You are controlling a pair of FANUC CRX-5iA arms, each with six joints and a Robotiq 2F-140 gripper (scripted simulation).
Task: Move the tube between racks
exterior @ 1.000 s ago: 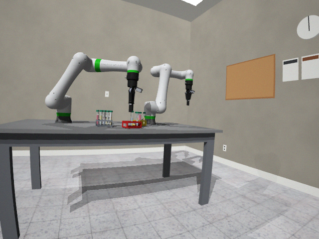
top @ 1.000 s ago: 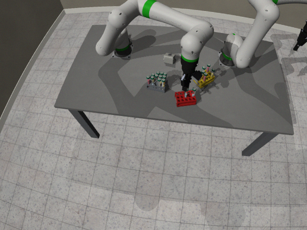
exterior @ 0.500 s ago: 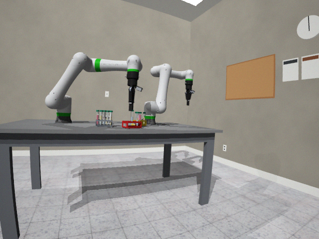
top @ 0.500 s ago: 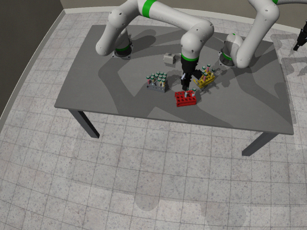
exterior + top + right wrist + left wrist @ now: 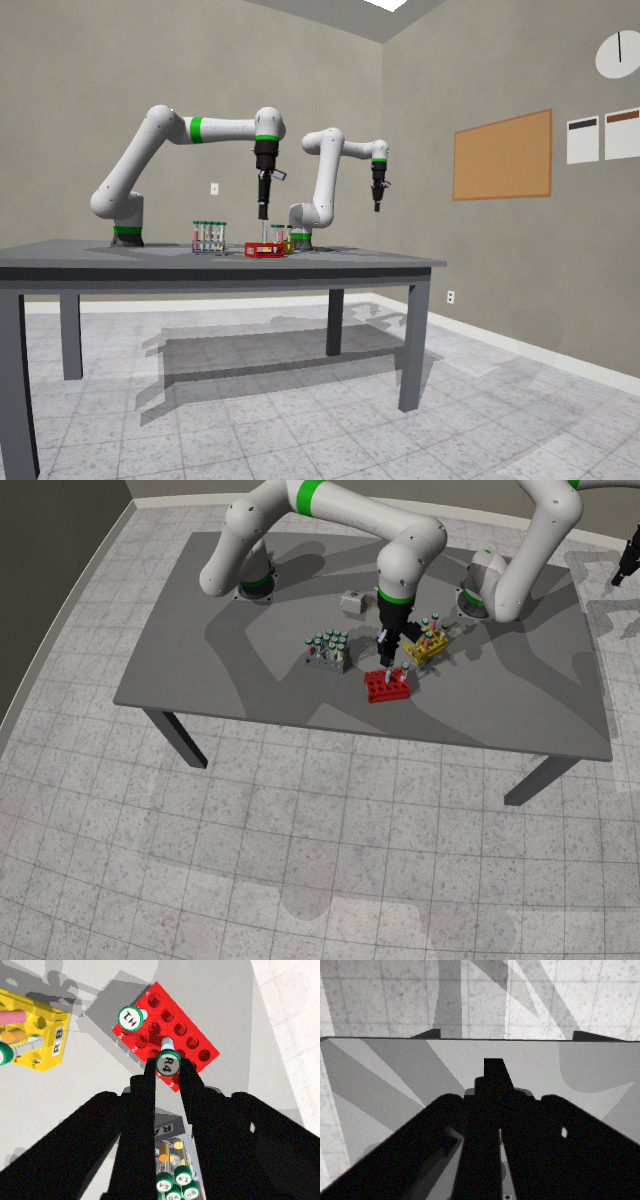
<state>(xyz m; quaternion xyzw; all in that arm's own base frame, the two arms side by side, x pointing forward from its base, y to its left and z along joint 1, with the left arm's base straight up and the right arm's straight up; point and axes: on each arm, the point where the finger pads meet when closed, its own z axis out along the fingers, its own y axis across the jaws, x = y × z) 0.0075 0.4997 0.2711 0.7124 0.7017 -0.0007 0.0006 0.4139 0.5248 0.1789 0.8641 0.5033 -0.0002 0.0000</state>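
Note:
My right hand is 10 mm short of the green-capped tube marked r4, 10 mm to the right of it and 80 mm above it. From my right hand the other things lie so: green-capped tube marked h1: 10 mm behind, 60 mm to the left, 110 mm below; red rack: 10 mm ahead, 10 mm to the left, 150 mm below; green-capped tube marked k2: 140 mm behind, 100 mm to the left, 110 mm below.

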